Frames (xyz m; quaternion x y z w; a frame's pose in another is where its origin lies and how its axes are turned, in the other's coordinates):
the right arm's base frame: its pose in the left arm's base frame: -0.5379 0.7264 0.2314 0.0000 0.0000 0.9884 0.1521
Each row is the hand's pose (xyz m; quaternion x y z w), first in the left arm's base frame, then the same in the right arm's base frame.
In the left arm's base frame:
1: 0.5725 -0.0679 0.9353 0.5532 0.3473 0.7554 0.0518
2: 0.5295 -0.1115 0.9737 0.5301 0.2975 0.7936 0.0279
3: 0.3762 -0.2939 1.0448 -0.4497 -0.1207 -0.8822 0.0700
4: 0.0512 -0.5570 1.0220 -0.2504 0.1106 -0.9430 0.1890
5: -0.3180 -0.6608 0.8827 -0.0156 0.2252 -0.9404 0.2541
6: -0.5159 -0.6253 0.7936 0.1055 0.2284 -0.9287 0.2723
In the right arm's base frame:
1: -1.2978 0.4237 0.7039 0.4274 -0.4940 0.0637 0.7545
2: -1.2699 0.4782 0.7423 0.3746 -0.4787 0.0931 0.7886
3: -1.1786 0.6983 0.8134 0.1877 -0.4261 0.2034 0.8613
4: -0.9477 1.0469 0.7906 -0.0712 -0.2643 0.3302 0.9033
5: -0.6268 1.2569 0.6513 -0.2202 -0.0497 0.3942 0.8909
6: -0.4274 1.2825 0.5622 -0.2418 0.0695 0.4104 0.8765

